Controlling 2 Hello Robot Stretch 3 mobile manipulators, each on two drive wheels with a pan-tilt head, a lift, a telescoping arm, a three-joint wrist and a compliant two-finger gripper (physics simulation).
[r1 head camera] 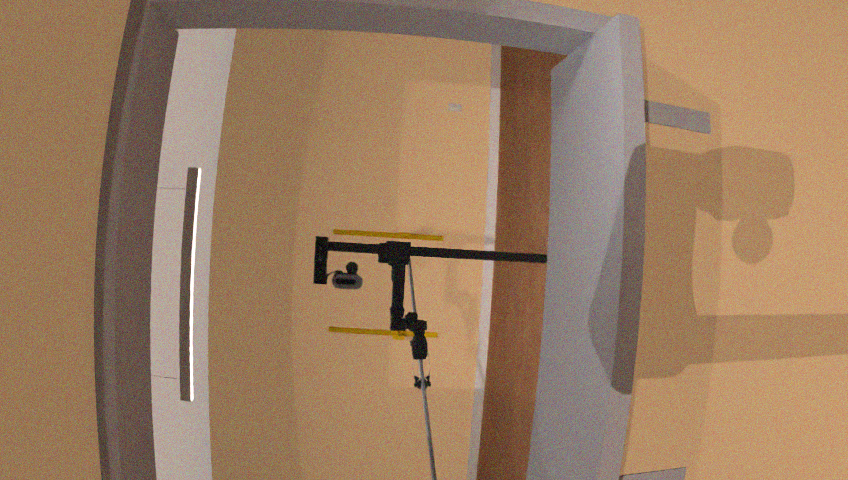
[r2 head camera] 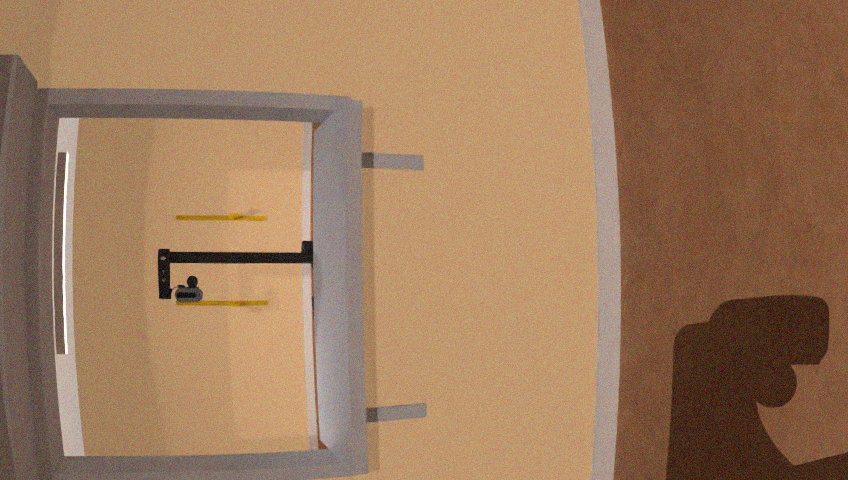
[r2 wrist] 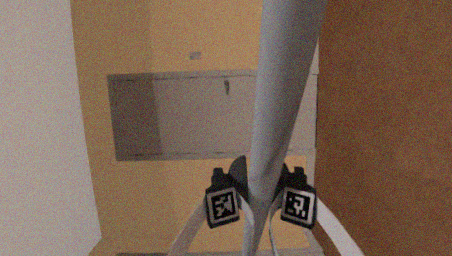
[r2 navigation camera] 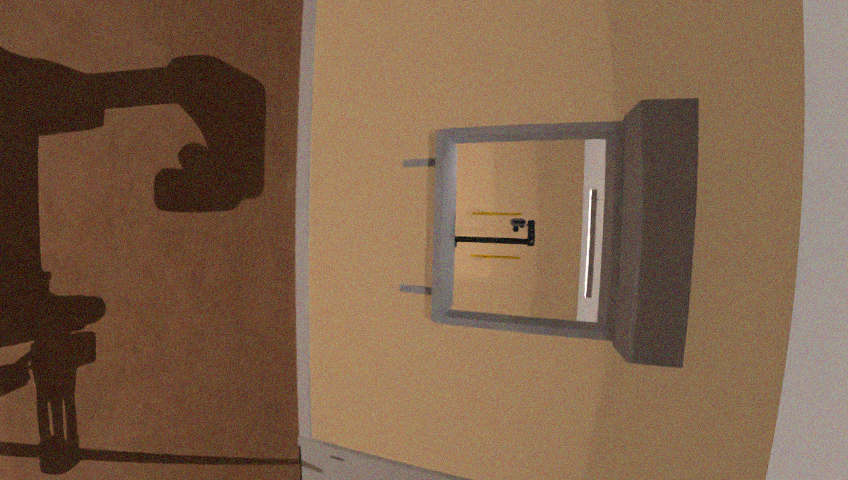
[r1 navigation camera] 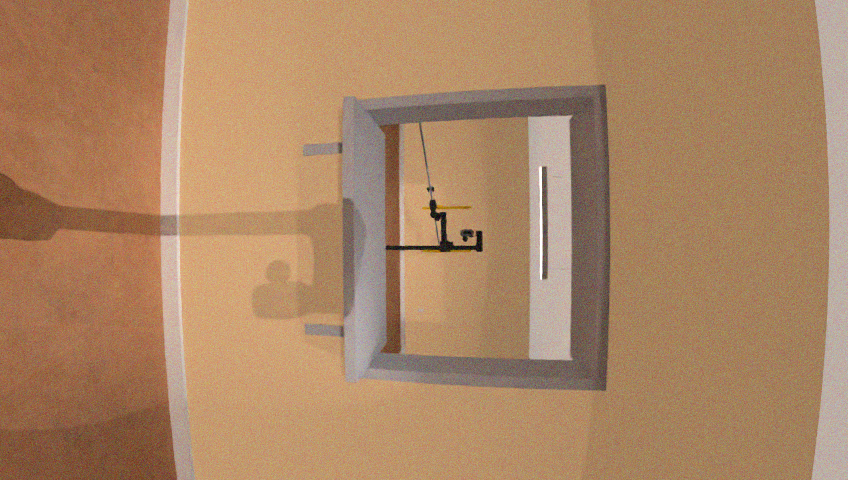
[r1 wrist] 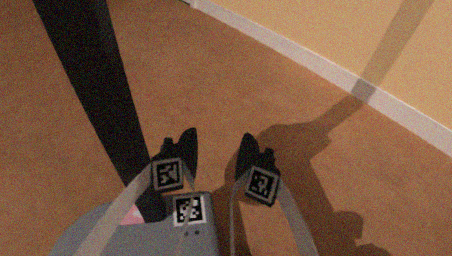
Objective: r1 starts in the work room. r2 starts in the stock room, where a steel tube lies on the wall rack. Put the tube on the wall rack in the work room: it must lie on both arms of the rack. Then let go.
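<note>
r1's gripper (r1 wrist: 217,145) is open, with its fingers apart above the brown floor. r2's gripper (r2 wrist: 262,182) (r1 head camera: 422,381) (r1 navigation camera: 430,189) is shut on the grey steel tube (r2 wrist: 285,75) (r1 head camera: 427,428) (r1 navigation camera: 423,145). In r1's head view the tube runs beyond the gripper and out of view at the bottom edge. Behind r2, the stock-room rack shows as two yellow uprights (r1 head camera: 357,232) (r1 head camera: 357,330). Behind r1, the work-room rack shows as two yellow uprights (r2 head camera: 202,218) (r2 head camera: 252,303) with small arms. The tube is not on this rack.
A grey-framed wall opening (r1 head camera: 124,237) (r1 navigation camera: 589,237) (r2 head camera: 339,267) (r2 navigation camera: 443,226) with a sill and two brackets (r2 head camera: 395,161) (r2 head camera: 398,412) lies between the robots. r1's mast (r2 head camera: 238,257) stands beyond it. A grey door (r2 wrist: 200,115) shows in r2's wrist view.
</note>
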